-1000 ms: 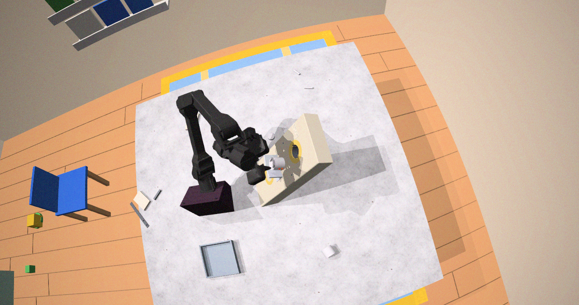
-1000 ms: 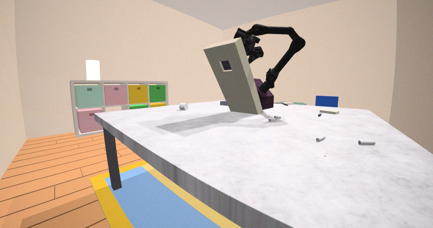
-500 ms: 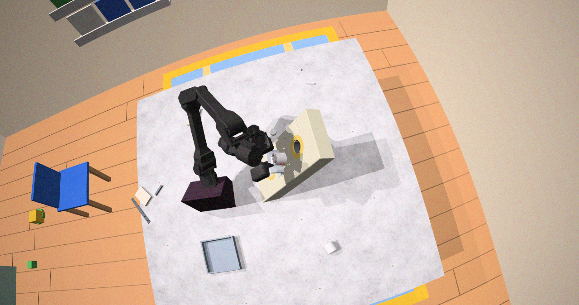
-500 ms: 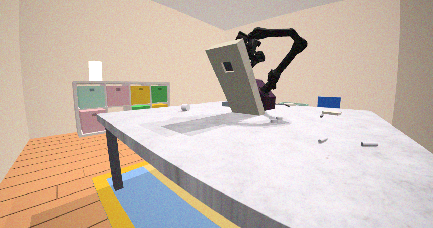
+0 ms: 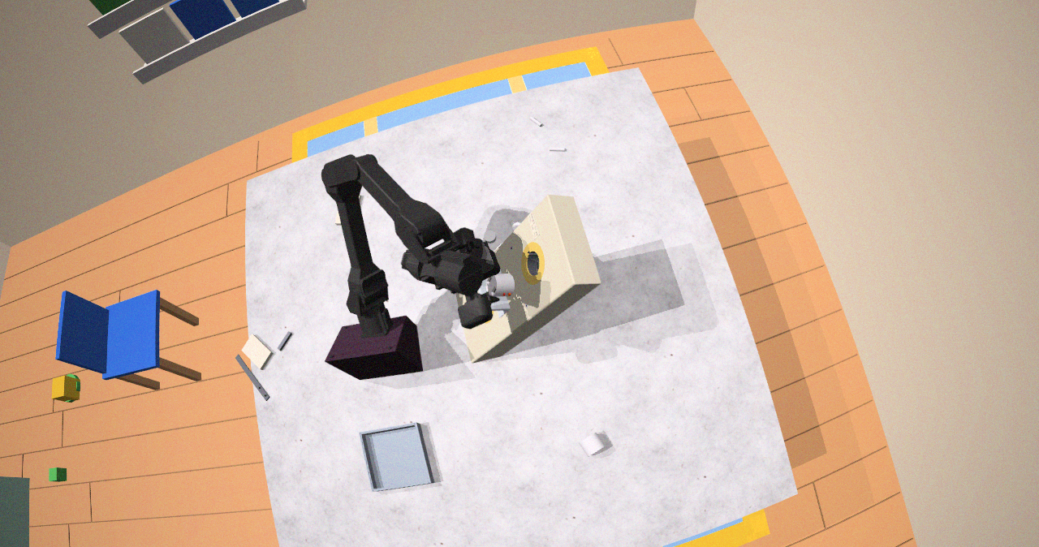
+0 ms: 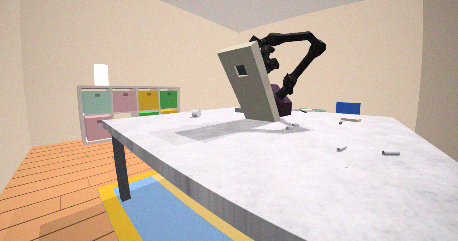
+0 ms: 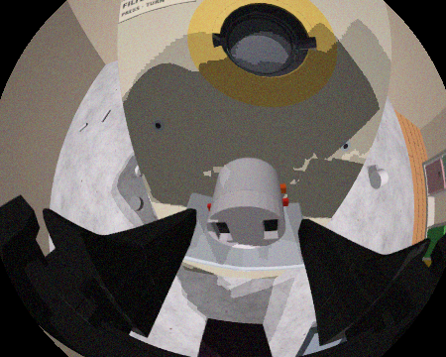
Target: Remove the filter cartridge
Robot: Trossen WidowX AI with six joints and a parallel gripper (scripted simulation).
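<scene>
Now: the grey round filter cartridge 1 cm below my gripper tip and 1 cm ahead of it. Also, from my gripper tip: grey tray: 33 cm to the right, 29 cm behind, 21 cm below.
</scene>
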